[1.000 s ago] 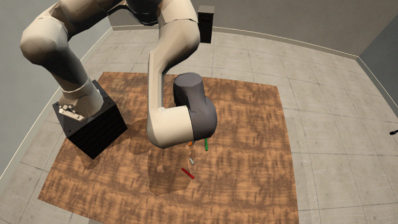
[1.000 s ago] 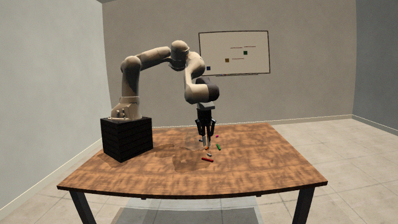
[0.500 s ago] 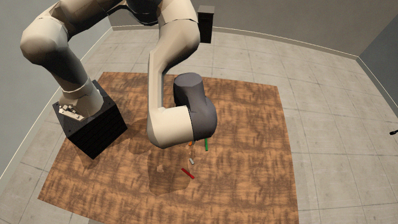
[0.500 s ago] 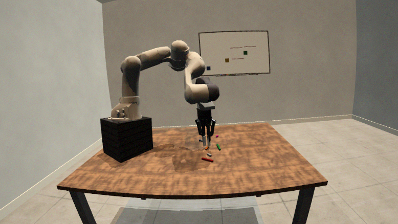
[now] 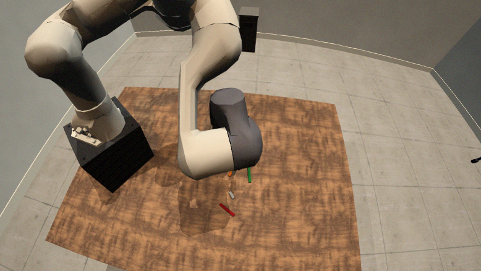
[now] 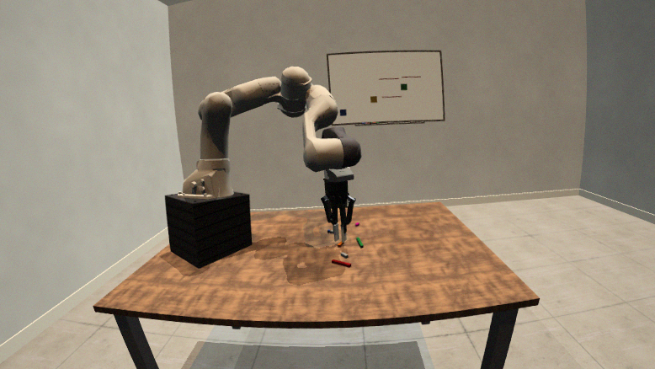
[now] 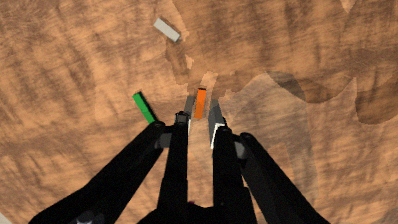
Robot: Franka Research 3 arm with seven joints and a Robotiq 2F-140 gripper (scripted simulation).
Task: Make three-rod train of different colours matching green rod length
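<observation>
Right now my hand is 50 mm above the orange rod. Round my hand: green rod 70 mm ahead, 50 mm below; then red rod 160 mm to the right, 50 mm below; then blue rod 140 mm to the left, 50 mm below, 40 mm behind.
</observation>
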